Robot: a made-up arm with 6 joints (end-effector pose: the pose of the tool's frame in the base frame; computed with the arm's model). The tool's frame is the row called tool.
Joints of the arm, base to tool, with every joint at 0 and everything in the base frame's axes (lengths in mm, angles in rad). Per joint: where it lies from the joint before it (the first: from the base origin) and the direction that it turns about. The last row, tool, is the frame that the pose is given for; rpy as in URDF.
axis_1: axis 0.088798 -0.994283 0.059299 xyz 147 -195 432
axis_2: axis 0.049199 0.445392 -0.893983 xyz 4 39 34
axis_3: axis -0.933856 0.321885 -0.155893 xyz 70 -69 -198
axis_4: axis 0.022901 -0.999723 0.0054 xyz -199 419 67
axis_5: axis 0 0 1 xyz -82 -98 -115
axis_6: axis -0.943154 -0.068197 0.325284 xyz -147 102 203
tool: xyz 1 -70 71 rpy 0 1.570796 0
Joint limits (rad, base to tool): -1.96..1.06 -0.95..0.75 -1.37..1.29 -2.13..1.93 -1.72..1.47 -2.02..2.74
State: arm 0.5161 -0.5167 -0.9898 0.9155 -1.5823 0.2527
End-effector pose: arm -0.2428 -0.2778 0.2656 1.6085 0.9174 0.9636
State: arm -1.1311 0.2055 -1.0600 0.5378 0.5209 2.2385
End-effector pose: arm -0.0636 0.1592 0.8585 -1.5768 1.1022 -0.8423
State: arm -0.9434 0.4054 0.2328 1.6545 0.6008 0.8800
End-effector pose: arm -0.2939 0.1850 0.4003 -1.6174 0.6938 -0.4190
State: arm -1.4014 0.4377 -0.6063 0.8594 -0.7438 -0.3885
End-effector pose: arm 0.1490 0.2860 0.6404 1.1754 1.2382 -1.2091
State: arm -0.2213 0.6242 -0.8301 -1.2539 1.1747 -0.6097
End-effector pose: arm 0.0136 -0.1815 0.5961 1.1112 1.8364 2.1257
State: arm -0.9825 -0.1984 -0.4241 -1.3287 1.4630 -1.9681
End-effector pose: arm 0.0937 -0.2176 0.6167 -1.0096 -0.8178 -0.2856
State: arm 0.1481 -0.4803 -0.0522 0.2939 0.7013 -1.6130
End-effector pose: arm -0.1742 -0.1723 0.1589 0.2633 1.5993 1.6460
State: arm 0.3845 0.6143 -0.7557 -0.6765 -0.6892 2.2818
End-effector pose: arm -0.0264 0.1442 0.7577 -1.4138 1.7822 -0.5183
